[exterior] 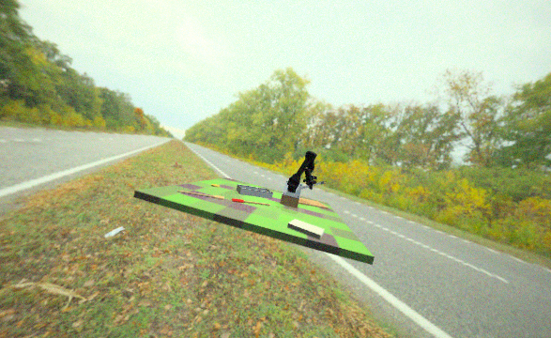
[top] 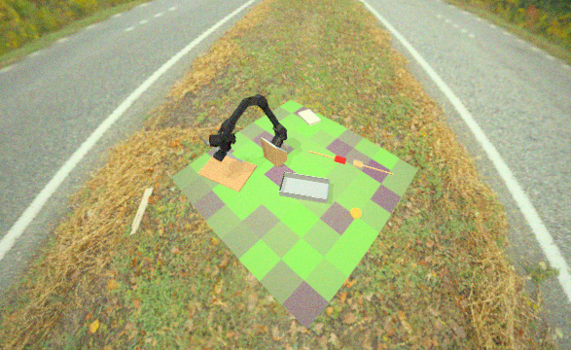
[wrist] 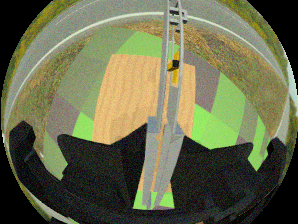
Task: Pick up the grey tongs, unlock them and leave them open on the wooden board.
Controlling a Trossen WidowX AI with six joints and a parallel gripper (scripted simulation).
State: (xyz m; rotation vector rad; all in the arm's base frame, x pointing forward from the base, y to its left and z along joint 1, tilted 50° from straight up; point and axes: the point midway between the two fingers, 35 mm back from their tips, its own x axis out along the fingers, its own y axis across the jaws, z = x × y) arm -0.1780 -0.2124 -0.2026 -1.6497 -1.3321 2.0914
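Now: gripper tip 140 mm above the wooden board, 20 mm to the left of it and 10 mm short of it. From my gripper tip the other things lie so: yellow lock piece: 60 mm above, 30 mm behind, 10 mm to the right; red-headed spatula: 570 mm to the left, 480 mm ahead, 140 mm below; roasting tin: 520 mm ahead, 230 mm to the left, 120 mm below.
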